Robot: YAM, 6 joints.
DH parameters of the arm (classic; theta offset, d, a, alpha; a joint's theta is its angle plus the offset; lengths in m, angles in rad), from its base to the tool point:
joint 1: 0 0.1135 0.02 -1.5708
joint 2: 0 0 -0.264 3.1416
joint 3: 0.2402 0 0.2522 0
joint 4: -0.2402 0 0.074 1.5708
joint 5: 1.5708 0 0 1.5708
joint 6: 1.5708 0.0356 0 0
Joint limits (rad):
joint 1: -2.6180..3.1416
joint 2: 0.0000..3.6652
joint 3: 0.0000..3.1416
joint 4: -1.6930..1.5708
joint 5: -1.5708..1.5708
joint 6: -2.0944..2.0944
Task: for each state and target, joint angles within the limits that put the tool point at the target. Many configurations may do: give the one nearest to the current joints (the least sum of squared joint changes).
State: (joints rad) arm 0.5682 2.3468 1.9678 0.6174 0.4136 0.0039
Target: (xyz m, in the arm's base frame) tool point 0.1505 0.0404 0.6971
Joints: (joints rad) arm 0.3649 1.5673 2.3389 0.7788 0.4651 0.0039
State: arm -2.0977 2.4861 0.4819 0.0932 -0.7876 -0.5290
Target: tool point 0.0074 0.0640 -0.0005
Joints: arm -1.4645 3.2255 0.1506 0.0808 -0.4088 -0.5290
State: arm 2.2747 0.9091 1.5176 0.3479 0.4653 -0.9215
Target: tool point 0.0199 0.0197 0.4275
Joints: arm 2.1516 0.2420 0.8384 0.1202 0.8803 -0.9215
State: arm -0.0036 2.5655 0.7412 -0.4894 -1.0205 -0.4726
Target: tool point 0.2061 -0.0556 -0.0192
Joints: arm -0.4058 2.3304 0.7533 -0.5494 -1.0164 -0.4726
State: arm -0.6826 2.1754 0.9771 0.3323 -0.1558 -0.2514
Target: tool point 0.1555 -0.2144 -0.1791
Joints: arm -0.9578 2.8788 1.0142 0.3248 -0.1079 -0.2514
